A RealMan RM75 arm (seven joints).
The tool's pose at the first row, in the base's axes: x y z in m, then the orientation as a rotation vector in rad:
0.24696, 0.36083, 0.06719, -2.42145, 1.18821, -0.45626
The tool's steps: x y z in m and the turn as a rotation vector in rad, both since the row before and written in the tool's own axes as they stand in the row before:
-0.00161, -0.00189, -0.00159, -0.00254, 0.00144, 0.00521
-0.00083, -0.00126, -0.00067, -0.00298, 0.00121, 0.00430
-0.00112, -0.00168, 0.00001, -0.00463, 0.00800, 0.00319
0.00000, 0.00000, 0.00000, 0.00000, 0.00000, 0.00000
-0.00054, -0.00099, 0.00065, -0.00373, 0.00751, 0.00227
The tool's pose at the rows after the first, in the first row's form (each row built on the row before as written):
0.24657, 0.36284, 0.06931, -2.42001, 1.19613, -0.45527
0.24664, 0.36407, 0.07041, -2.41955, 1.20312, -0.45404
0.24714, 0.36590, 0.07109, -2.42159, 1.21251, -0.46090
0.24714, 0.36590, 0.07109, -2.42159, 1.21251, -0.46090
0.24780, 0.36701, 0.07094, -2.42347, 1.22017, -0.46787

